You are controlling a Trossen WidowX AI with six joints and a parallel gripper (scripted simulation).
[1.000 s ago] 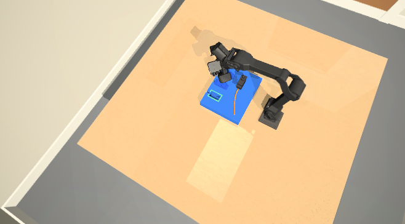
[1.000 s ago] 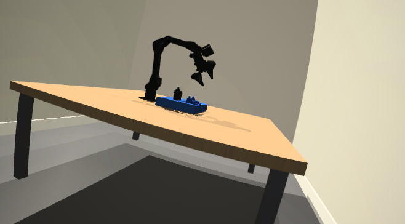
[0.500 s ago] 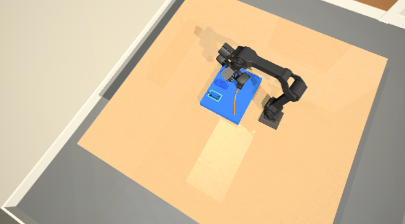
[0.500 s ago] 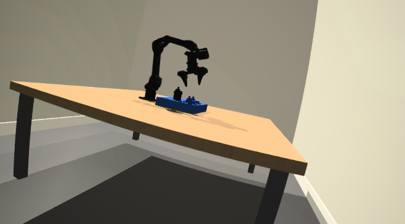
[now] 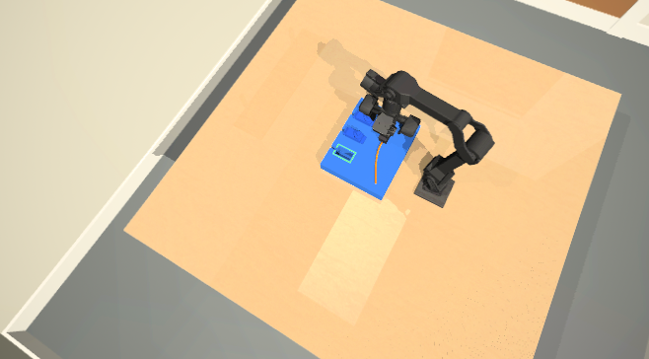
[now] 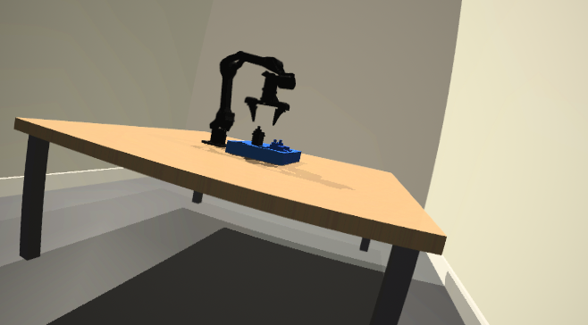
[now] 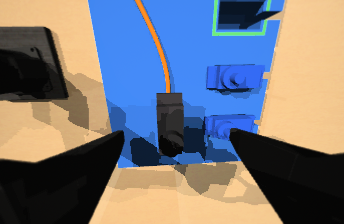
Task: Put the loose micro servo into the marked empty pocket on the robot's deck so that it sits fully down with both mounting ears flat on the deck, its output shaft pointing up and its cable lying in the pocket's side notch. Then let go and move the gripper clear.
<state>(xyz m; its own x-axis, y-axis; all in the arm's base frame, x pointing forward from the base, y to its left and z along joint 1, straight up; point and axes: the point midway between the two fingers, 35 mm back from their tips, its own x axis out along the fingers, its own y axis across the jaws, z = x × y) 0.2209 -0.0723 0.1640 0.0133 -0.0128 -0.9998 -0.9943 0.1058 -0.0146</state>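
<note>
Now: the blue deck 120 mm below my gripper tip, 40 mm to the left of it and 10 mm behind it.
</note>
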